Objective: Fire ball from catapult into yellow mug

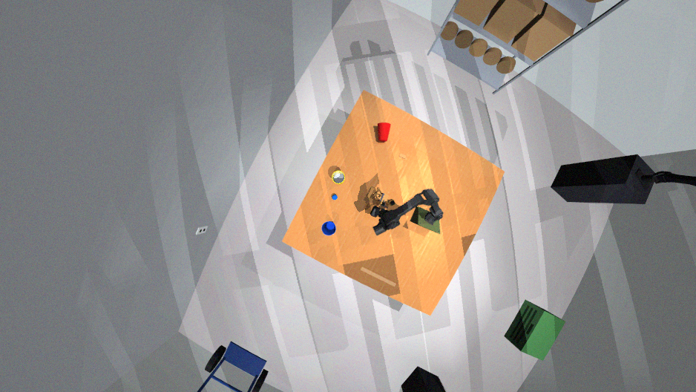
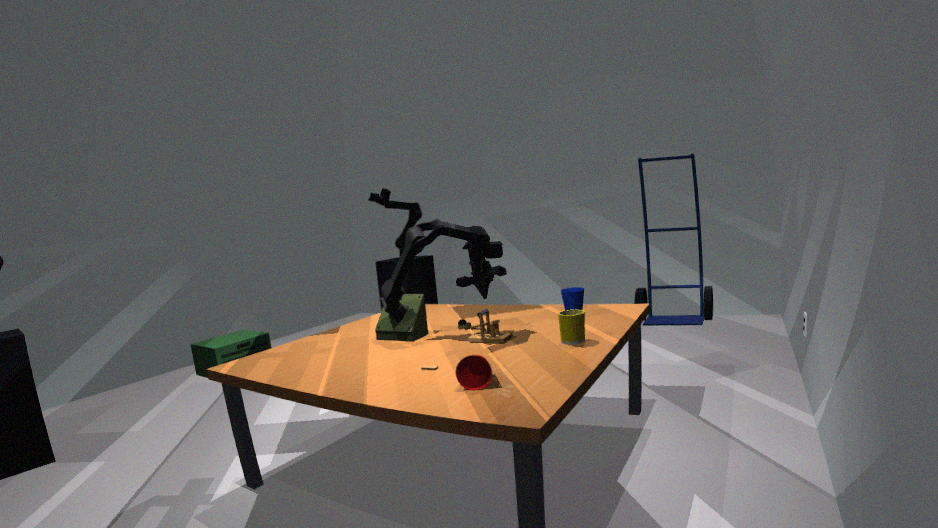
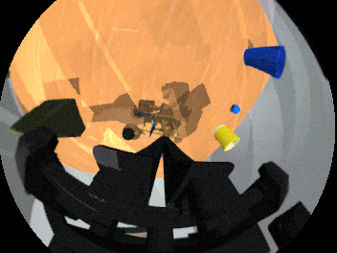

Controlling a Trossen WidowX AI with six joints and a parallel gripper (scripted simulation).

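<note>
The dark ball lies 50 mm behind my gripper tip, 80 mm to the right of it and 80 mm below it. From my gripper tip the other things lie so: blue ball (310 mm ahead, 110 mm to the left, 120 mm below); then wooden catapult (10 mm ahead, 50 mm to the right, 90 mm below); then yellow mug (360 mm ahead, 20 mm to the right, 110 mm below).
</note>
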